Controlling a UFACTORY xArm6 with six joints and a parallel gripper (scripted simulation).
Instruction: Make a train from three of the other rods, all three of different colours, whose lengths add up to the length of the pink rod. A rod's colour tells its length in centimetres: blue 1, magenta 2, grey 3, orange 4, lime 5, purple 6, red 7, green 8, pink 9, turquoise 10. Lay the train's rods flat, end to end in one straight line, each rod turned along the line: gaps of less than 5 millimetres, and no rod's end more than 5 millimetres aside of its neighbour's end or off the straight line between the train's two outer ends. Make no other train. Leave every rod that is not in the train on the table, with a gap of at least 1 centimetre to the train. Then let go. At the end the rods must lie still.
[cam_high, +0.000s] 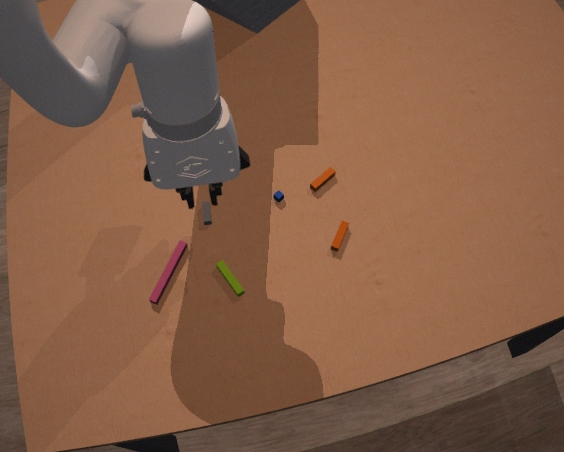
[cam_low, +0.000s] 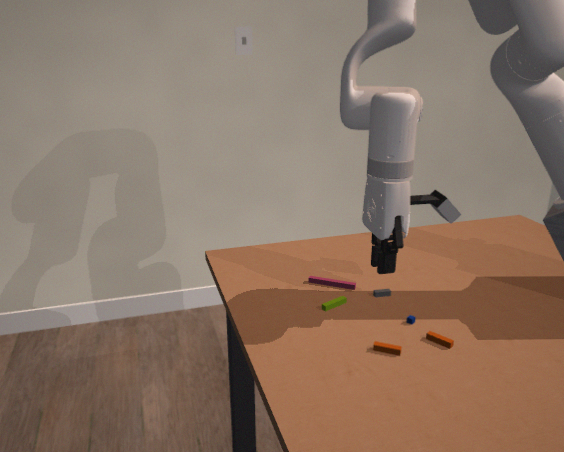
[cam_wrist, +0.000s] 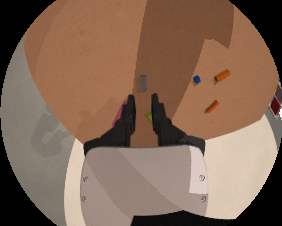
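Right now the grey rod is 70 mm below my hand. From my hand the other things lie so: lime rod 100 mm ahead, 70 mm below; pink rod 70 mm to the right, 70 mm below, 60 mm ahead; blue rod 100 mm to the left, 70 mm below, 10 mm ahead.
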